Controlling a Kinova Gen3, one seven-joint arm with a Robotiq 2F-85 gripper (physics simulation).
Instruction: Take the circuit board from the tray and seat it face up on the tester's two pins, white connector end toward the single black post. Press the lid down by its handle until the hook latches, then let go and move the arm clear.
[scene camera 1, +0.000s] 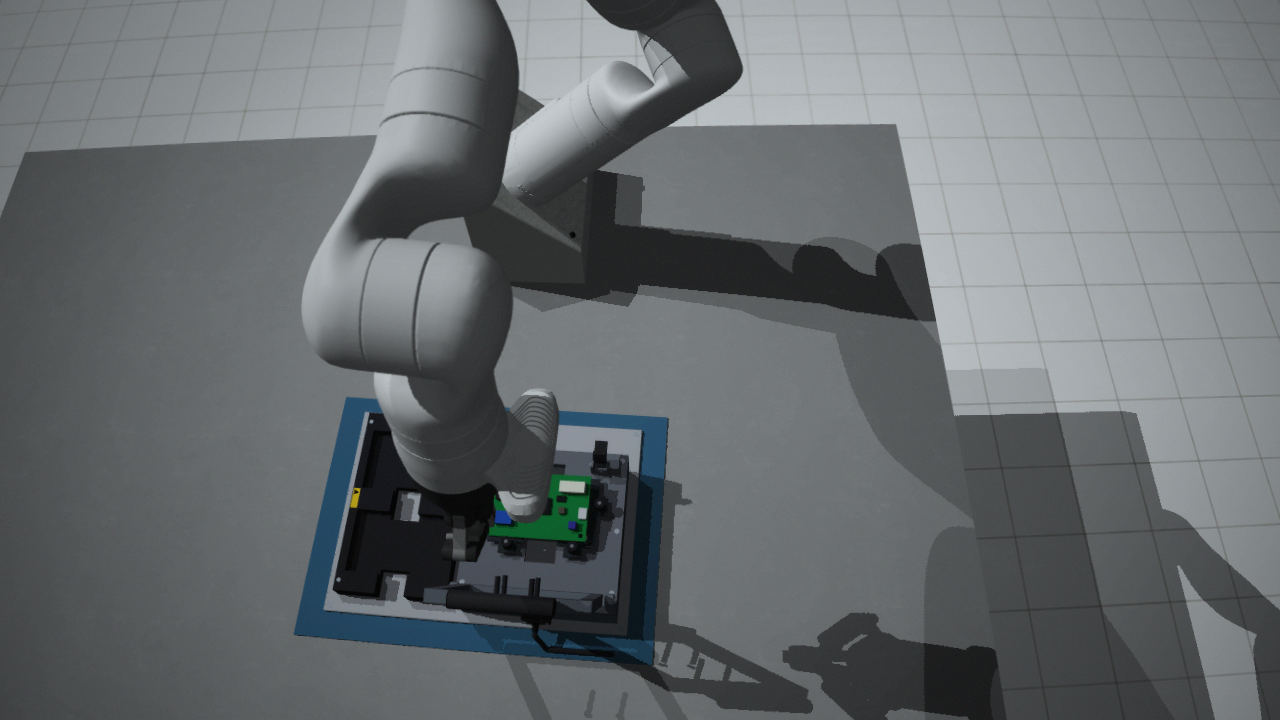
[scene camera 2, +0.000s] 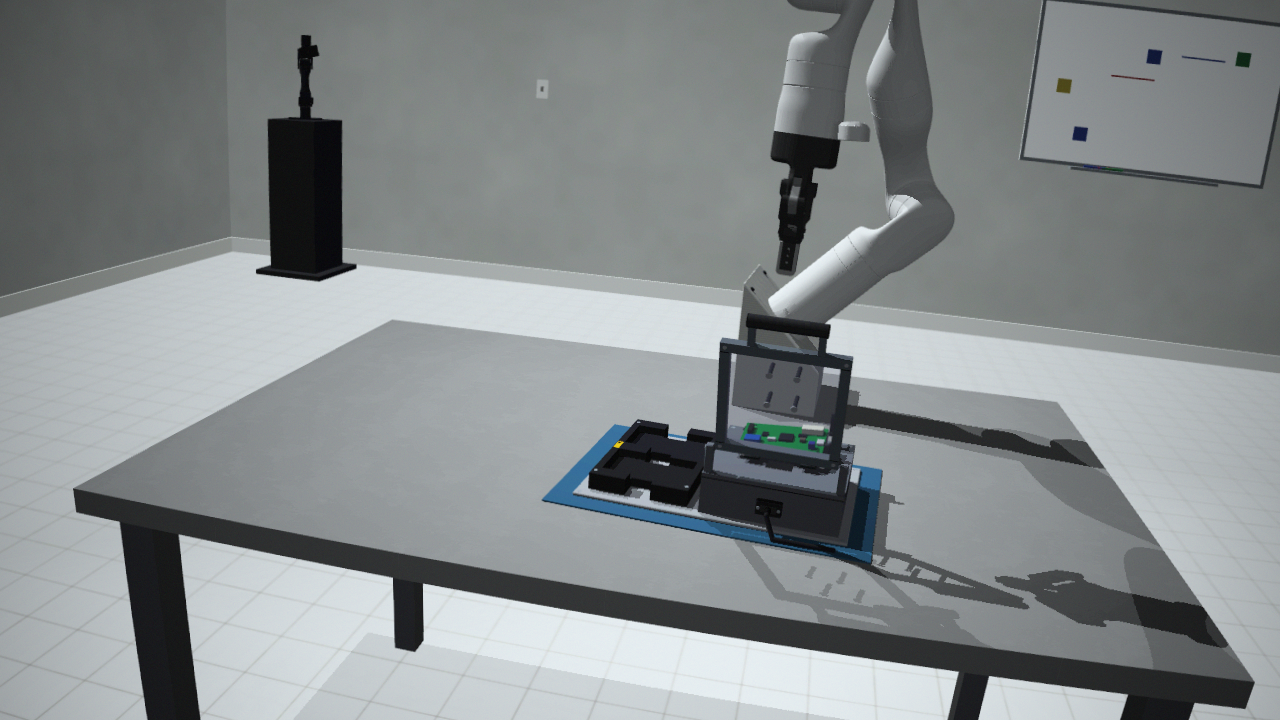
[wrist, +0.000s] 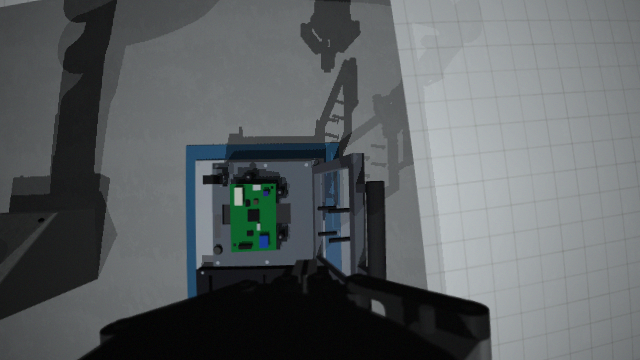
I see my gripper (scene camera 2: 785, 274), a green circuit board (scene camera 1: 565, 517) and a clear lid (scene camera 2: 789, 404).
The green circuit board is seen too in the wrist view (wrist: 252, 206). The clear lid is seen too in scene camera 1 (scene camera 1: 534, 602) and in the wrist view (wrist: 338, 186). My gripper shows as well in scene camera 1 (scene camera 1: 482, 519) and in the wrist view (wrist: 307, 274).
